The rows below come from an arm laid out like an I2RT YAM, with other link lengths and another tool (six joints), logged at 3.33 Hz.
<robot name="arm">
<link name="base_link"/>
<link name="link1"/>
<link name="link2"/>
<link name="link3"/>
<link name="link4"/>
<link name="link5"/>
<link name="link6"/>
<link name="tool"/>
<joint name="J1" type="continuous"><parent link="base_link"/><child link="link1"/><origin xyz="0 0 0.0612" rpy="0 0 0"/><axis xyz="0 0 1"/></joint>
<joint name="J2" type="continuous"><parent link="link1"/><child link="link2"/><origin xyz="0.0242 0.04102 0.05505" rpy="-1.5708 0 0"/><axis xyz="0 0 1"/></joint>
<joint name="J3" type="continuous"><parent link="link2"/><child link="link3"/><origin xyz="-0.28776 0 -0.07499" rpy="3.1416 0 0"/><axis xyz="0 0 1"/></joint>
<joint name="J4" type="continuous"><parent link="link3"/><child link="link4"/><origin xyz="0.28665 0.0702 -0.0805" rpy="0 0 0"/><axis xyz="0 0 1"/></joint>
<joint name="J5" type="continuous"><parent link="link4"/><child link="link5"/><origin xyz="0.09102 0.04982 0.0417" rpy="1.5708 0 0"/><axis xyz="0 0 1"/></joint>
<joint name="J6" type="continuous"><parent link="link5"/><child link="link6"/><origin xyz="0.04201 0 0.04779" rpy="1.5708 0 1.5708"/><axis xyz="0 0 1"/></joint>
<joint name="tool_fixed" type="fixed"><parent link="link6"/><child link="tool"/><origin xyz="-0.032 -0.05 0.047" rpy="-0.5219 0 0.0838"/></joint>
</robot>
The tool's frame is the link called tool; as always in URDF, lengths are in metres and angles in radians. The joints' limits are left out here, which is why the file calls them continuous.
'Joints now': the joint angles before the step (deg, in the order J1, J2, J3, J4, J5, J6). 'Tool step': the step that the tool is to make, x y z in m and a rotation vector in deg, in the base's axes. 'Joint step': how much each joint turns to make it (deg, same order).
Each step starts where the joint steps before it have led.
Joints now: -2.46 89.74 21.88 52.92 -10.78 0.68
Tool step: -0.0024 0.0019 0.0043 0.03 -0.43 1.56
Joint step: -0.13 -1.06 -0.04 -0.67 -1.65 -0.39
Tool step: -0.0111 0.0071 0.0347 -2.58 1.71 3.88
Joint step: -0.13 -12.17 2.20 -16.87 -3.13 -3.76
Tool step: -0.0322 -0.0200 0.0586 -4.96 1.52 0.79
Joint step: -5.72 -17.80 5.18 -26.25 -4.54 -7.25
